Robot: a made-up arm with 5 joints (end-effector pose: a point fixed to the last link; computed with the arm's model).
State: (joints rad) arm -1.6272 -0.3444 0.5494 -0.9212 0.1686
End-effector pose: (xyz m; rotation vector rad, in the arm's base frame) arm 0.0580 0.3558 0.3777 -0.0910 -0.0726 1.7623
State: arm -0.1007 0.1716 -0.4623 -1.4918 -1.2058
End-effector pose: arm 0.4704 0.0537 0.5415 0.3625 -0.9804 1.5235
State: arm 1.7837 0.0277 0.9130 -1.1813 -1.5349
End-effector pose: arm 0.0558 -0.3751 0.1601 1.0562 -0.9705 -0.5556
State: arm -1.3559 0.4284 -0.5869 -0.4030 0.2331
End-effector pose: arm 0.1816 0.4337 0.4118 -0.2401 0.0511 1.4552
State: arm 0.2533 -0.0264 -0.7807 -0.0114 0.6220
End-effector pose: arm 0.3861 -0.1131 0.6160 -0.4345 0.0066 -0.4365
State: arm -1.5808 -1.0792 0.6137 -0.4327 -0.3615
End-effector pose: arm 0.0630 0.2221 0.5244 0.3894 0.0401 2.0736
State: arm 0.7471 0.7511 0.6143 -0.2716 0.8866
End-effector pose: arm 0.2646 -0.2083 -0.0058 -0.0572 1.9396 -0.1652
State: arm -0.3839 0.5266 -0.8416 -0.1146 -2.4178
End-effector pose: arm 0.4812 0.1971 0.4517 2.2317 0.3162 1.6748
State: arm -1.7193 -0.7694 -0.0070 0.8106 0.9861
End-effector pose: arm 0.0551 0.1881 0.5712 -1.2533 -0.1245 1.3862
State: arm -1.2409 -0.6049 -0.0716 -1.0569 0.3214
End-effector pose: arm 0.1559 0.1864 0.6453 0.4207 -0.9758 1.0528
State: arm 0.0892 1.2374 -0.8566 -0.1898 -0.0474
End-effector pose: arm 0.5603 -0.0647 0.1083 0.2226 0.8864 0.1488
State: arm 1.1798 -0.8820 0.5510 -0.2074 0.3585
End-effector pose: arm 0.1851 -0.2904 0.4922 -0.0899 0.3236 -1.1370
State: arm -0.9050 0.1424 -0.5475 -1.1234 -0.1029
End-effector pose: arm 0.3185 0.2876 0.5595 0.3478 -0.7907 1.1909
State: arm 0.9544 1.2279 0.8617 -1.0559 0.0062
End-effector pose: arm 0.1211 -0.0780 -0.0752 1.0182 1.4644 -0.5338
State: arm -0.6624 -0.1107 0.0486 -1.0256 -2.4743
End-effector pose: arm 0.3458 0.2529 0.4795 -1.7929 -0.2188 -2.4622
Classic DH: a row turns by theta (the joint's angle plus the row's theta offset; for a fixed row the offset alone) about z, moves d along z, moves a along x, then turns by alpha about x. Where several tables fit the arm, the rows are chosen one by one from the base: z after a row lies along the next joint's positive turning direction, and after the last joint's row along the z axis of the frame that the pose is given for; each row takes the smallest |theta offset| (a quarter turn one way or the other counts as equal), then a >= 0, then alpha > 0; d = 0 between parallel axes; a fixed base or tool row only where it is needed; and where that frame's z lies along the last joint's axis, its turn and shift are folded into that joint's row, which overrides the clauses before.
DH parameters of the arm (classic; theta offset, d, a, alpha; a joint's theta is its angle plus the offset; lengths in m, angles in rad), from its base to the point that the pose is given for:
base (fixed): -0.3285 0 0.0846 3.1416
joint 1: -0.3285 -0.2535 0.0363 1.5708
joint 2: -1.1326 0 0.144 0
joint 3: 1.0311 0 0.2615 0
joint 4: -1.4693 0.0254 -0.0213 1.5708
joint 5: 1.5374 -0.0822 -0.0219 2.2898
tool (fixed): -1.345 -0.0324 0 0

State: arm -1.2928 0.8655 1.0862 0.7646 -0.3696
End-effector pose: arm 0.0730 0.0018 0.0627 -1.2460 2.7740 -0.6883
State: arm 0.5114 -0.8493 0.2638 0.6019 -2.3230
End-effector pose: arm 0.3191 -0.0948 0.5308 2.1739 -0.4665 0.6680
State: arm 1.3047 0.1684 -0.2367 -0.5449 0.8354
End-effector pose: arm 0.1884 -0.4526 0.4326 -0.4237 0.5594 -1.5339
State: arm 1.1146 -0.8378 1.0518 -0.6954 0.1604
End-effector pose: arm 0.2189 -0.3088 0.3471 0.0676 0.2610 -0.9555
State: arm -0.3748 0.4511 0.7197 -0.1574 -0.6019
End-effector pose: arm 0.3141 0.0887 0.0347 0.5890 1.7256 0.3203
